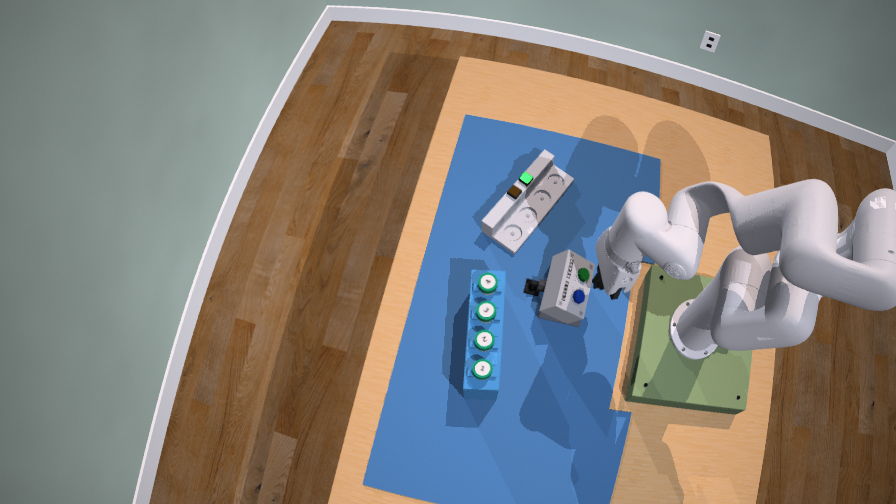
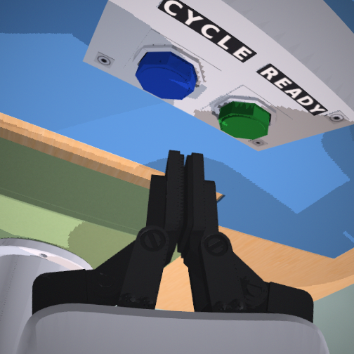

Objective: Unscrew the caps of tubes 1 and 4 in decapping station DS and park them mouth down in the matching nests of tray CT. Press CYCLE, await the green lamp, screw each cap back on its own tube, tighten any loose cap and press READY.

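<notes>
The blue decapping station DS (image 1: 481, 393) holds several tubes in a row, with white-topped, green-rimmed caps on them, including cap 4 (image 1: 488, 282) at the top end and cap 1 (image 1: 481, 368) at the bottom end. Whether any cap is loose cannot be told. The grey-white tray CT (image 1: 501, 210) has empty round nests; its green lamp (image 1: 526, 178) is lit. The blue CYCLE button (image 1: 578, 296) (image 2: 166, 75) and green READY button (image 1: 583, 274) (image 2: 244, 120) sit on the grey box. My gripper (image 1: 606, 290) (image 2: 180, 169) is shut and empty, beside the box on the robot-base side, apart from both buttons.
The grey button box (image 1: 560, 315) (image 2: 215, 80) stands between station DS and my gripper. A small black part (image 1: 533, 287) sticks out on its station side. A dark amber lamp (image 1: 514, 191) is beside the green one. The green base plate (image 1: 689, 391) lies behind my gripper.
</notes>
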